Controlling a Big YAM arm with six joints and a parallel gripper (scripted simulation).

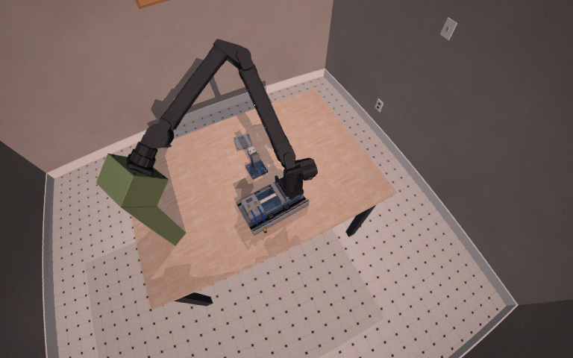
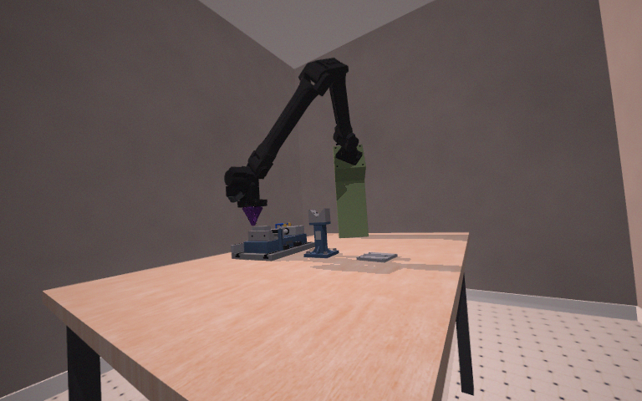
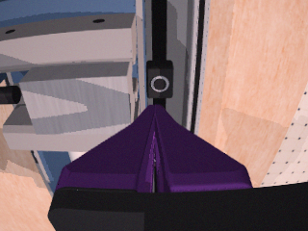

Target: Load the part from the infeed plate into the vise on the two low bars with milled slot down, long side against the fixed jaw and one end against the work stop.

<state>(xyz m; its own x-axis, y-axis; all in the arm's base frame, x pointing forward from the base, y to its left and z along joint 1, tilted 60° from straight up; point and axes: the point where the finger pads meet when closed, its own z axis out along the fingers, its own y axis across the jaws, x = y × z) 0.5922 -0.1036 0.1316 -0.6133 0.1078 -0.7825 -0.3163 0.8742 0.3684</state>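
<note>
My hand is 4 cm to the right of the part, 3 cm above it and 2 cm past it. From my hand the other things lie so: fixed jaw (7 cm to the left, 4 cm below); then work stop rod (10 cm to the left, 5 cm behind, 3 cm below); then moving jaw (6 cm behind, 4 cm to the left, 4 cm below).
</note>
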